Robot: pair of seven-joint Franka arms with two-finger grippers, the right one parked.
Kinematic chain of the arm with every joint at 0, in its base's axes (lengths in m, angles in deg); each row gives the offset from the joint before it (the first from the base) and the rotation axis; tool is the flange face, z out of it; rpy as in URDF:
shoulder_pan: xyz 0 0 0.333 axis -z
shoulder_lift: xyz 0 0 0 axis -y
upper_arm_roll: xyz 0 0 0.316 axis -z
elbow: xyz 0.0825 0 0 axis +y
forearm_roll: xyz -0.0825 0 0.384 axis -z
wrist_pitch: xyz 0 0 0 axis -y
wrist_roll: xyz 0.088 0 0 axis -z
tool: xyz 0 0 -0.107 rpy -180 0 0
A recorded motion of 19 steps. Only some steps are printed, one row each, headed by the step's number.
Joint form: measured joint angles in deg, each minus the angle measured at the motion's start. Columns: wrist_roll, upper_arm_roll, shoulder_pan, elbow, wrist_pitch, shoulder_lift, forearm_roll.
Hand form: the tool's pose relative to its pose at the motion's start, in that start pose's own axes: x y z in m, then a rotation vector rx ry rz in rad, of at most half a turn. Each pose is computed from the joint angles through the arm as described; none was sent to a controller.
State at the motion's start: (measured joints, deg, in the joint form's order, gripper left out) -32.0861 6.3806 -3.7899 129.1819 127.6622 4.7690 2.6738
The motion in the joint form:
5: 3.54 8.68 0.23 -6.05 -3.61 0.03 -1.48
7: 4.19 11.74 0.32 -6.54 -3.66 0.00 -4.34
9: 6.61 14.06 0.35 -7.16 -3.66 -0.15 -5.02
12: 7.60 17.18 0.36 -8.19 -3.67 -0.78 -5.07
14: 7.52 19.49 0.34 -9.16 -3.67 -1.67 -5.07
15: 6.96 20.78 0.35 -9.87 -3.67 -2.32 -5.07
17: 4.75 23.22 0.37 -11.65 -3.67 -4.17 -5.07
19: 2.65 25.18 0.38 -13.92 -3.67 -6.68 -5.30
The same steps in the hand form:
5: -0.0354 0.0777 -0.0392 -0.0029 0.0434 0.2352
7: -0.0534 0.0990 -0.0417 0.0278 0.0727 0.3287
9: -0.0675 0.1160 -0.0445 0.0319 0.0840 0.4183
12: -0.0867 0.1389 -0.0461 0.0247 0.0874 0.4906
14: -0.1005 0.1561 -0.0455 0.0166 0.0850 0.5290
15: -0.1080 0.1661 -0.0453 0.0099 0.0830 0.5417
17: -0.1212 0.1865 -0.0434 -0.0077 0.0734 0.5450
19: -0.1288 0.2055 -0.0404 -0.0273 0.0597 0.5424

